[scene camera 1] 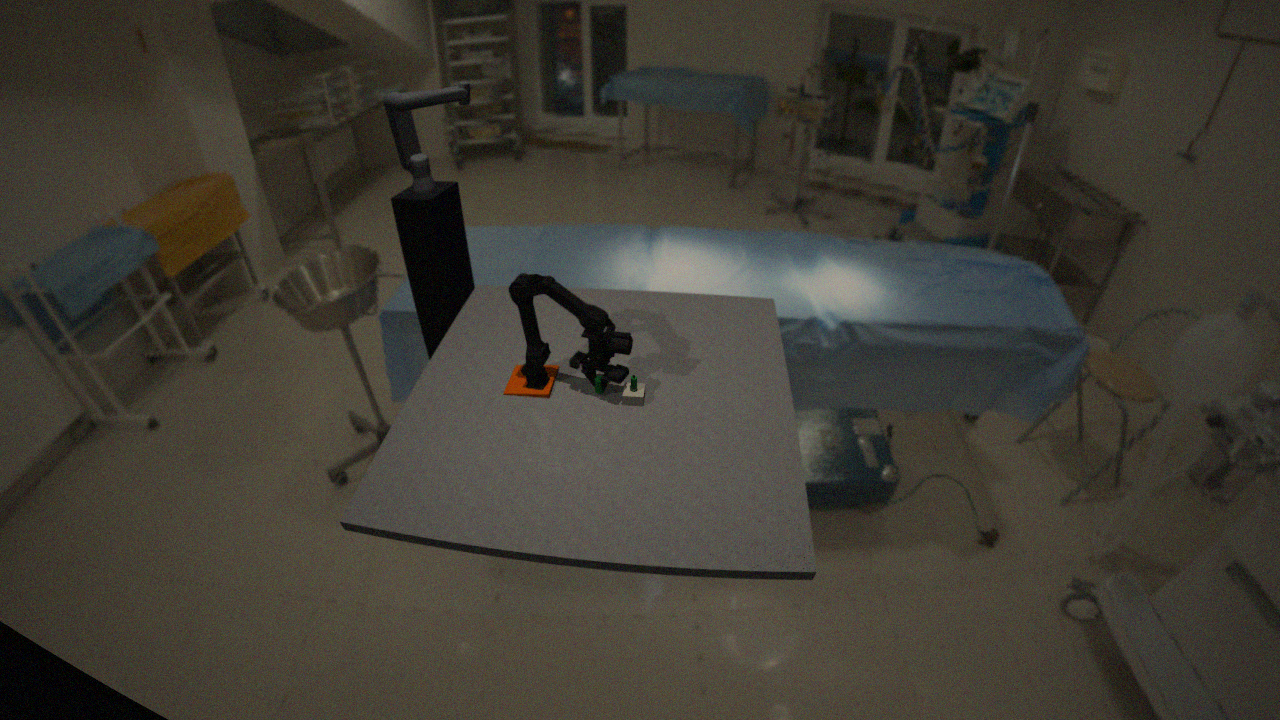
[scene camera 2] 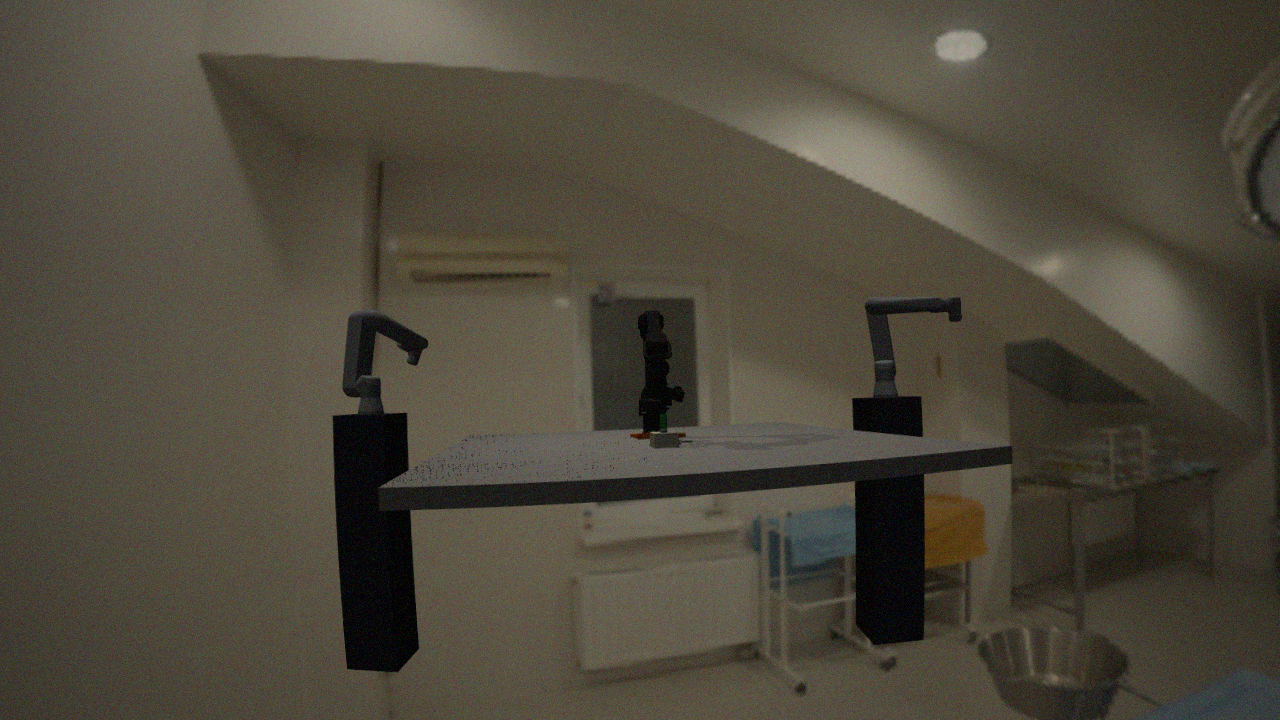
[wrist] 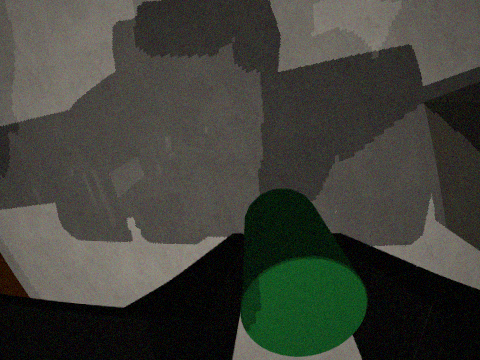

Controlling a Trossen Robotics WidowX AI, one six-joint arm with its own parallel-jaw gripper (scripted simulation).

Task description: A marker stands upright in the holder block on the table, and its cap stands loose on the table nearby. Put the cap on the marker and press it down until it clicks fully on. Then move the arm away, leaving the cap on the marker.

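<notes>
Scene camera 2 shows my gripper. The wrist view shows my gripper too. My gripper holds a green cap.
</notes>
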